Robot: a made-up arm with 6 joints.
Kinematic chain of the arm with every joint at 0, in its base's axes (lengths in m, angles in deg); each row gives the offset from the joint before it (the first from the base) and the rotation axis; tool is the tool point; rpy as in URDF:
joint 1: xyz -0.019 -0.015 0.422 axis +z
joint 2: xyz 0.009 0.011 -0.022 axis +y
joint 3: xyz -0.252 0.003 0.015 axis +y
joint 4: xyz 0.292 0.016 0.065 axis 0.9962 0 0.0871
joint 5: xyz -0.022 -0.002 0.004 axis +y
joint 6: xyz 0.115 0 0.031 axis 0.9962 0 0.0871
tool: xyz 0.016 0.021 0 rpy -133.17 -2.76 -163.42
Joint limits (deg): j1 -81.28..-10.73 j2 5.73..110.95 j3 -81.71..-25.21 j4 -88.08..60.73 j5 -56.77..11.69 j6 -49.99..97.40
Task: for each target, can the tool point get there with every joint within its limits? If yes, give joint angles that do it. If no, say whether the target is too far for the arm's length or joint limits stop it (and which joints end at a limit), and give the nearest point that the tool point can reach.
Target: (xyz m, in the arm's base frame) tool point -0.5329 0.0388 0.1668
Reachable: no: joint limits stop it (at a limit: joint 1, joint 2, joint 3, joint 4, joint 6) | nearest point -0.0631 -0.2913 0.3125 | short by 0.592 m
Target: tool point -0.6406 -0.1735 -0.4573
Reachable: no: too far | nearest point -0.0177 -0.2666 0.2504 | short by 0.947 m
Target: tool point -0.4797 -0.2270 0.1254
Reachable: no: joint limits stop it (at a limit: joint 1, joint 2, joint 3, joint 4, joint 6) | nearest point -0.0604 -0.2903 0.3063 | short by 0.461 m
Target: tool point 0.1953 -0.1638 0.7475
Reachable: yes | joints -41.84 52.64 -52.55 2.65 -7.97 74.04
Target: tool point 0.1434 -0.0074 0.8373
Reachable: yes | joints -26.92 45.91 -58.30 -19.52 -38.25 53.01
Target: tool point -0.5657 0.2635 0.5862
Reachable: no: joint limits stop it (at a limit: joint 2, joint 3, joint 5) | nearest point -0.3491 0.1532 0.7770 | short by 0.309 m
